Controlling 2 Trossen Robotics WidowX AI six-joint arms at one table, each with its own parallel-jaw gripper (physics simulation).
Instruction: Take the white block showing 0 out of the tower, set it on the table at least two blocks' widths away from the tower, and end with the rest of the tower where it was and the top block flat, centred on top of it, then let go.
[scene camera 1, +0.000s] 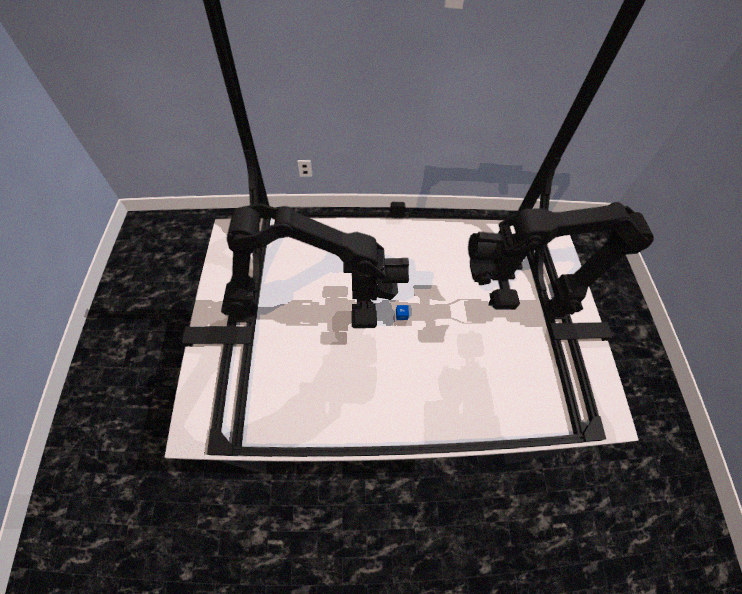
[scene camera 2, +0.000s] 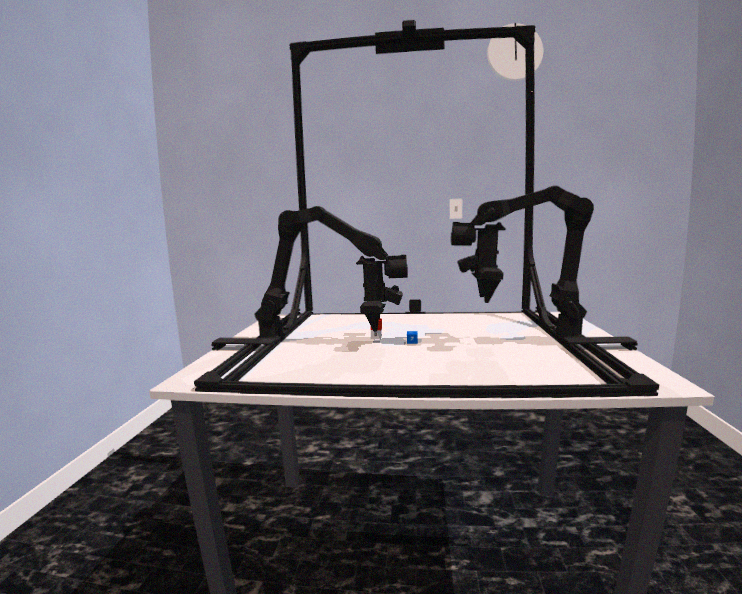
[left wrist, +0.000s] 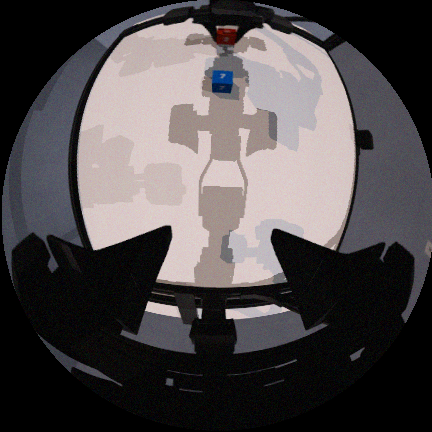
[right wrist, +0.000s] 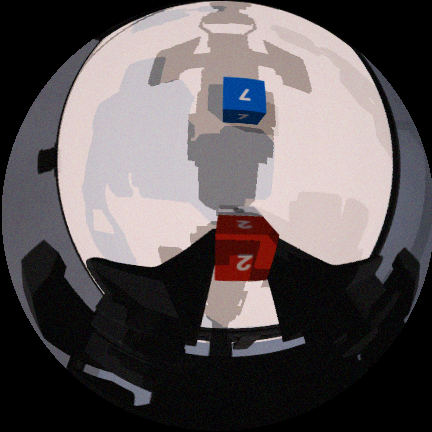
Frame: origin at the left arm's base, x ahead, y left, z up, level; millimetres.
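Where they show: left gripper, between the fingertips: (scene camera 1: 487, 291) (scene camera 2: 484, 299) (left wrist: 222, 232); right gripper, between the fingertips: (scene camera 1: 363, 308) (scene camera 2: 375, 329) (left wrist: 225, 41) (right wrist: 238, 234); left arm's base, origin of its link: (scene camera 1: 557, 309) (scene camera 2: 569, 334) (left wrist: 213, 301); right arm's base, origin of its link: (scene camera 1: 242, 311) (scene camera 2: 270, 335) (right wrist: 220, 338).
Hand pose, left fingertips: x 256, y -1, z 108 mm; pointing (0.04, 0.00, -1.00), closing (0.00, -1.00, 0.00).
Things, the pixels of their top centre, and the offset from my left fingertips. "pt": a spot on its surface instead. Level surfaces: height alone.
- blue block, centre of its top: (right wrist: 244, 92) (left wrist: 222, 76) (scene camera 1: 402, 310) (scene camera 2: 412, 332) 212 mm ahead, 4 mm left, 98 mm down
- red block, centre of its top: (right wrist: 244, 262) (scene camera 2: 376, 319) 320 mm ahead, 2 mm left, 56 mm down
- white block, centre of its top: (right wrist: 238, 236) (left wrist: 225, 40) (scene camera 2: 376, 328) 321 mm ahead, 2 mm left, 85 mm down
- white table, height of its surface: 127 mm down
- black frame, a spot on its surface: (scene camera 2: 427, 389) pt 179 mm ahead, 380 mm left, 108 mm down
- small black fixture, a spot on its surface: (scene camera 1: 397, 209) (scene camera 2: 414, 303) pt 204 mm ahead, 357 mm right, 83 mm down
A blue block (scene camera 1: 402, 312) (scene camera 2: 412, 337) (left wrist: 222, 81) (right wrist: 243, 100) showing 7 sits flat on the table. My right gripper (scene camera 1: 363, 318) (scene camera 2: 375, 328) is low, at the picture's left of the blue block, shut on the red block (scene camera 2: 379, 324) (left wrist: 226, 36) (right wrist: 243, 259) showing 2 and the white block (scene camera 2: 375, 336) (right wrist: 237, 210) directly below it. They are roughly two block widths from the blue block. The white block's underside is at or just above the table; contact is unclear. My left gripper (scene camera 2: 488, 299) (left wrist: 222, 232) is open and empty, high at the picture's right.
The white table (scene camera 1: 402, 396) (scene camera 2: 433, 371) is bordered by a black frame (scene camera 1: 396, 450) (scene camera 2: 427, 389), with uprights beside both arms. Arm shadows cross the table around the blocks. A small black fixture (scene camera 1: 397, 209) (scene camera 2: 415, 305) stands at the far edge.
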